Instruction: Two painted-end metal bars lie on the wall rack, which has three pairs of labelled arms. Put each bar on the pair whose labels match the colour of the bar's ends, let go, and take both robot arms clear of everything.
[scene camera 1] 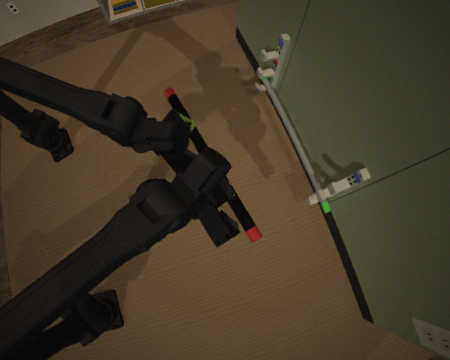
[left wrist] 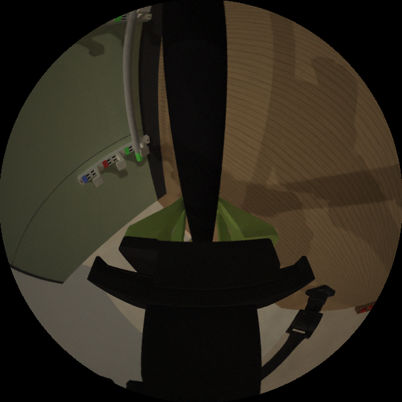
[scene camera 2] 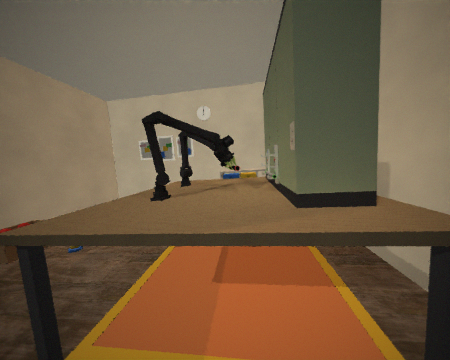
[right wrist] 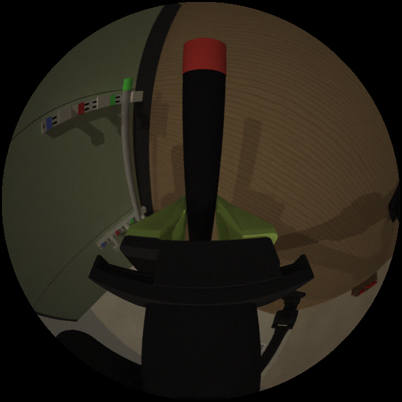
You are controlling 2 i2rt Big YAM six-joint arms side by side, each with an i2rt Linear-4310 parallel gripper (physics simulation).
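Pixels of known places: left gripper, fingertip midpoint: [scene camera 1: 191,126]; right gripper, fingertip midpoint: [scene camera 1: 227,189]; left arm's base, link origin: [scene camera 1: 61,145] [scene camera 2: 186,185]; right arm's base, link origin: [scene camera 1: 107,310] [scene camera 2: 161,198].
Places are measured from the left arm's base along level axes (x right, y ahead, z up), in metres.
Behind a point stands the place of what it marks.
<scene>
A black bar [scene camera 1: 242,212] {z 0.180, x 0.589, y 0.432 m} [left wrist: 196,100] [right wrist: 202,125] with red ends hangs above the table, away from the wall. My left gripper [scene camera 1: 190,124] {z 0.154, x 0.308, y 0.446 m} [left wrist: 200,200] is shut on it toward its upper-left end in scene camera 1. My right gripper [scene camera 1: 230,189] {z 0.163, x 0.518, y 0.433 m} [right wrist: 200,200] is shut on it nearer its lower-right end. A grey bar [scene camera 1: 295,137] {z 0.110, x 0.482, y 0.704 m} [left wrist: 128,75] [right wrist: 126,145] with green ends lies across the lowest, green-labelled arms of the wall rack [scene camera 1: 285,50] {z 0.260, x 0.287, y 0.772 m} [right wrist: 65,115]. The red-labelled middle arms and blue-labelled top arms hold no bar.
The green wall [scene camera 1: 360,100] {z 0.381, x 0.549, y 0.721 m} [scene camera 2: 335,100] {z 0.417, x 1.124, y 0.746 m} rises at the right of scene camera 1, with a dark strip [scene camera 1: 350,270] {z 0.035, x 0.920, y 0.638 m} along its foot. The wooden table [scene camera 1: 280,300] {z 0.000, x 0.873, y 0.407 m} [scene camera 2: 200,220] {z 0.000, x 1.137, y 0.202 m} lies below both arms. An outlet plate [scene camera 1: 432,336] {z 0.290, x 1.044, y 0.610 m} is on the wall.
</scene>
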